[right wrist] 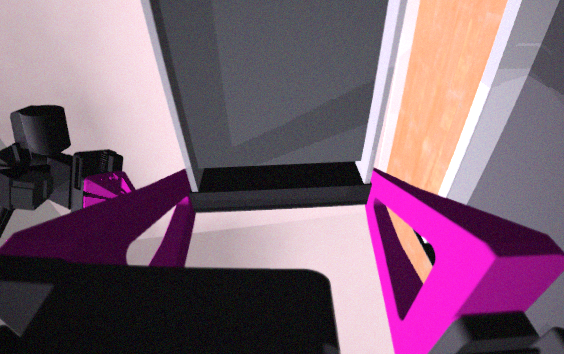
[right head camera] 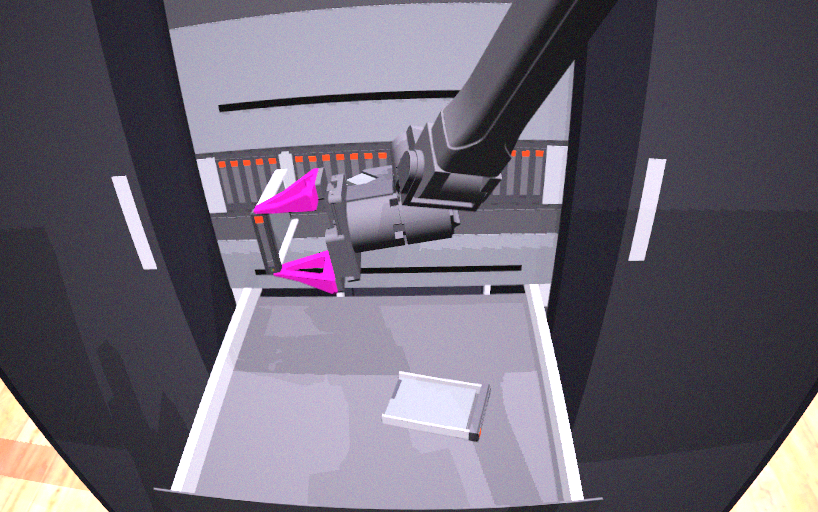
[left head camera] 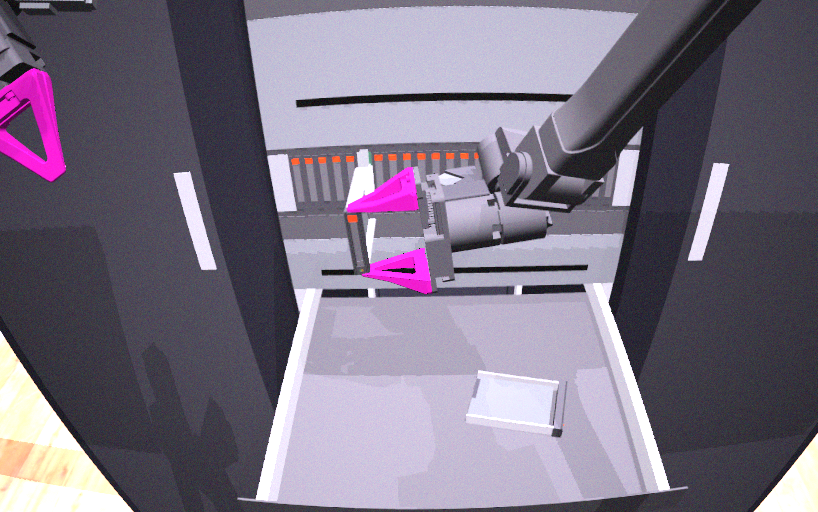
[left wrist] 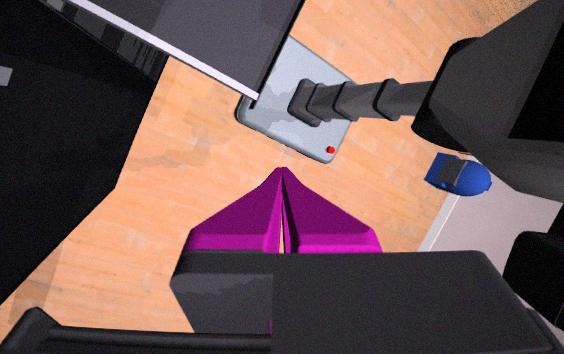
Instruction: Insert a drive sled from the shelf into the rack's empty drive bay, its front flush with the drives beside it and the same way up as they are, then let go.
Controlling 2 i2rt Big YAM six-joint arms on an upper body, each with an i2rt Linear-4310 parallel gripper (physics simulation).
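Places are measured from the left arm's base along level axes (x ahead, y left, z up), in millimetres.
Pixels of known places: left gripper, fingertip midpoint: (left head camera: 58, 177) (left wrist: 281, 177); right gripper, fingertip midpoint: (right wrist: 281, 178) (right head camera: 264, 241) (left head camera: 354, 241).
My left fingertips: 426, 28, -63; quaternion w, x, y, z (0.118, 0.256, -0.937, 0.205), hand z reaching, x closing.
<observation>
Behind a point stands the place of what it marks, as x, y, z.
My right gripper (left head camera: 356, 241) @(607, -160, -250) (right head camera: 265, 242) @(607, -160, -250) (right wrist: 281, 178) @(607, -160, -250) is shut on a drive sled (left head camera: 357, 244) @(600, -164, -249) (right head camera: 266, 246) @(600, -164, -252) (right wrist: 295, 90) @(650, -162, -258), its fingertips at the top and bottom of the sled's front. The sled stands on edge, orange tab up, its front well out from the row of drives (left head camera: 421, 175) @(738, -231, -241) (right head camera: 326, 175) @(738, -212, -239), whose orange tabs are also up. A pale gap (left head camera: 364, 158) (right head camera: 285, 159) shows in that row behind the sled; whether the sled's rear enters it is unclear. My left gripper (left head camera: 54, 173) @(426, 28, -63) (left wrist: 281, 177) @(426, 28, -63) is shut and empty, far left. A second sled (left head camera: 516, 398) @(553, -346, -455) (right head camera: 435, 401) @(552, -345, -455) lies flat on the shelf (left head camera: 362, 434) @(506, -156, -462) (right head camera: 271, 434) @(500, -145, -462).
Dark cabinet doors (left head camera: 138, 289) @(719, 226, -408) (right head camera: 712, 301) @(719, -795, -455) with pale handles (left head camera: 194, 220) @(718, 84, -284) (right head camera: 647, 210) @(718, -636, -286) flank the rack. The shelf has white side rails (left head camera: 288, 398) @(534, -65, -430) (right head camera: 555, 398) @(529, -489, -430) and sticks out below the drives. In the left wrist view, a grey base plate (left wrist: 277, 112) @(104, -161, -1208) and a blue object (left wrist: 470, 177) show.
</observation>
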